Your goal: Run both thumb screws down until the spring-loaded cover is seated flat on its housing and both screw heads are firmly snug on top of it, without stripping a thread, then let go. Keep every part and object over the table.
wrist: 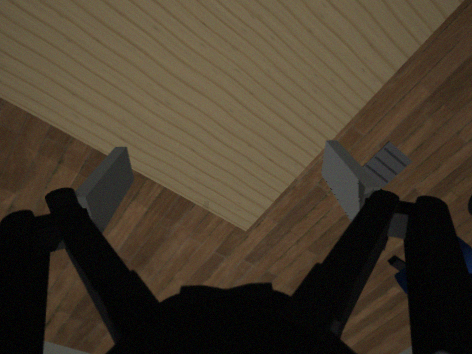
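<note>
My gripper (227, 160) is open, its two grey finger pads wide apart with nothing between them. It hangs above a corner of the light wooden table (215, 95), whose striped top fills the upper part of the wrist view. The corner points down between the fingers. The spring-loaded cover, its housing and the two thumb screws do not show in this view.
Two table edges meet at the corner just below the view's middle. Beyond them lies the brown plank floor (300, 250). A grey slatted object (388, 162) lies beyond the right finger. Parts of a blue object (466, 252) show at the right, partly hidden by the gripper.
</note>
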